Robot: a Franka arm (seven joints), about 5 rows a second.
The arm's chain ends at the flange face. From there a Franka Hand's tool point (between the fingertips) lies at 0.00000 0.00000 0.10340 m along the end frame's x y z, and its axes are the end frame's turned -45 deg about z.
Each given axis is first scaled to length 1.
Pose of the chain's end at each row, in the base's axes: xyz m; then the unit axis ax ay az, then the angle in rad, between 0 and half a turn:
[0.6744, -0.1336, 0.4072, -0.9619, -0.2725, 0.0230, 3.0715]
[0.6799, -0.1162, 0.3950, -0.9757, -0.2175, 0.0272, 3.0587]
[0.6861, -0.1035, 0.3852, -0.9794, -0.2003, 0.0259, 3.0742]
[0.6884, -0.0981, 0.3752, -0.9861, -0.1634, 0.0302, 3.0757]
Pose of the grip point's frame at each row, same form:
[0.6679, -0.1279, 0.3042, -0.7846, -0.6200, 0.0078, 3.0592]
[0.6726, -0.1091, 0.2921, -0.8184, -0.5745, 0.0093, 3.0442]
[0.6795, -0.0978, 0.2822, -0.8284, -0.5600, 0.0110, 3.0595]
[0.6811, -0.0924, 0.2722, -0.8488, -0.5285, 0.0153, 3.0576]

